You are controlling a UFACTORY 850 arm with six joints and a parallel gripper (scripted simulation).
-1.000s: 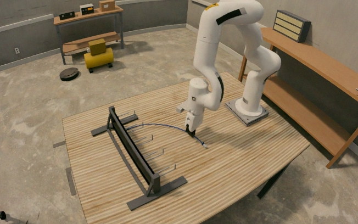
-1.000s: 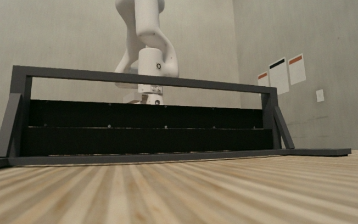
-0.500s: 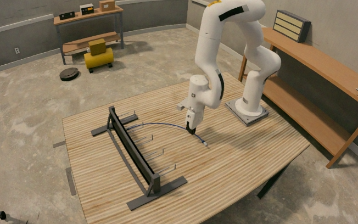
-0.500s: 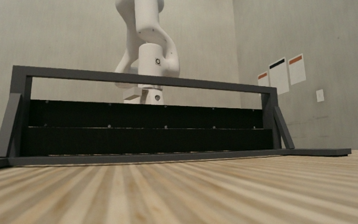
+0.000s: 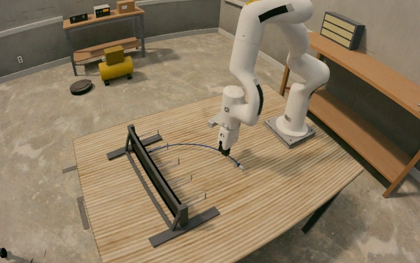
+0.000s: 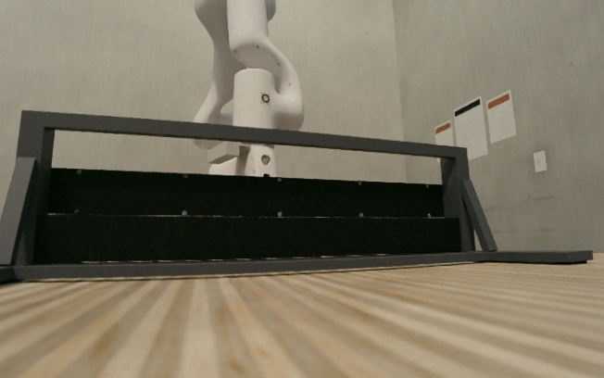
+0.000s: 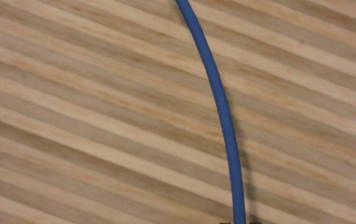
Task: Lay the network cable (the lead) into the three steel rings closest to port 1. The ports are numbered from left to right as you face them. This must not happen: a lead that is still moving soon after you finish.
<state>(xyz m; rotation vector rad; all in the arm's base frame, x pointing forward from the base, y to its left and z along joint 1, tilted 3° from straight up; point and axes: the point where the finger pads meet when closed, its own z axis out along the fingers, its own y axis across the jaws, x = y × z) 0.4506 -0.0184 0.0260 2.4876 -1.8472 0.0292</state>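
The pale plug lies 9 cm to the left of my hand, 2 cm below it and 1 cm behind it. Also, from my hand: dark grey rack: 33 cm ahead, 4 cm to the right, 1 cm above.
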